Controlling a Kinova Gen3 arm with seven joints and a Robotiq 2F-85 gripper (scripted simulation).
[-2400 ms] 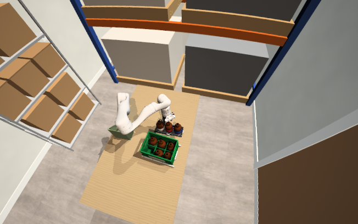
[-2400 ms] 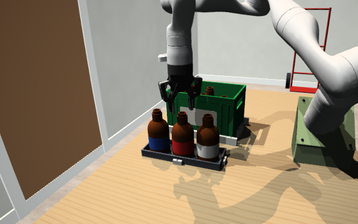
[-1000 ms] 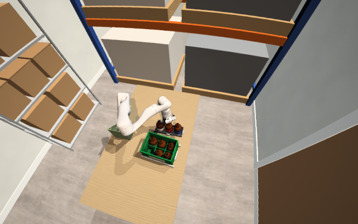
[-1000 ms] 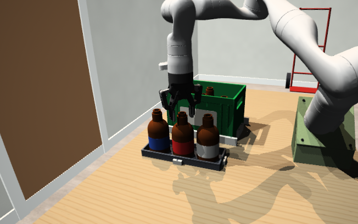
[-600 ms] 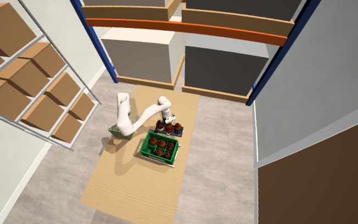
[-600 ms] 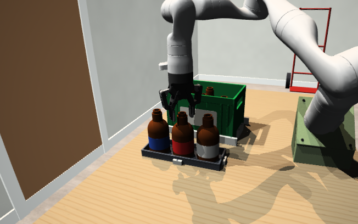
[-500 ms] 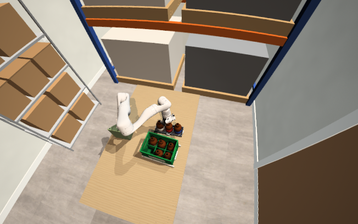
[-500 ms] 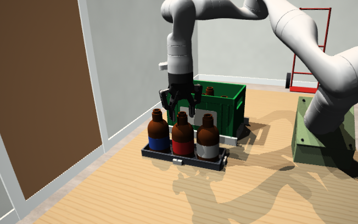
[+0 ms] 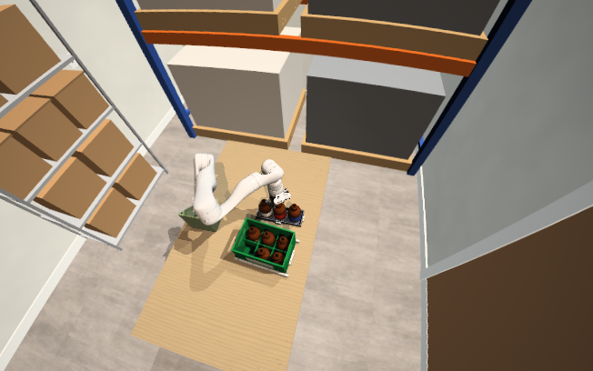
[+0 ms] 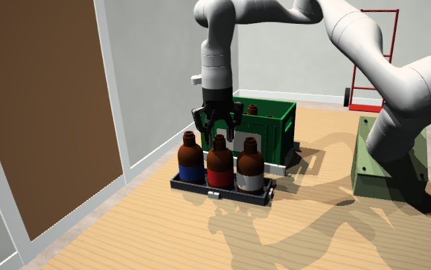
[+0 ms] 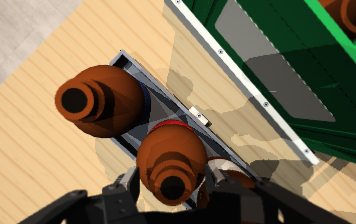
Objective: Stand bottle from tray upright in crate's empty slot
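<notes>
The dark tray lies 140 mm below my hand. Round my hand: green crate: 10 mm behind, 230 mm to the right, 70 mm below.
</notes>
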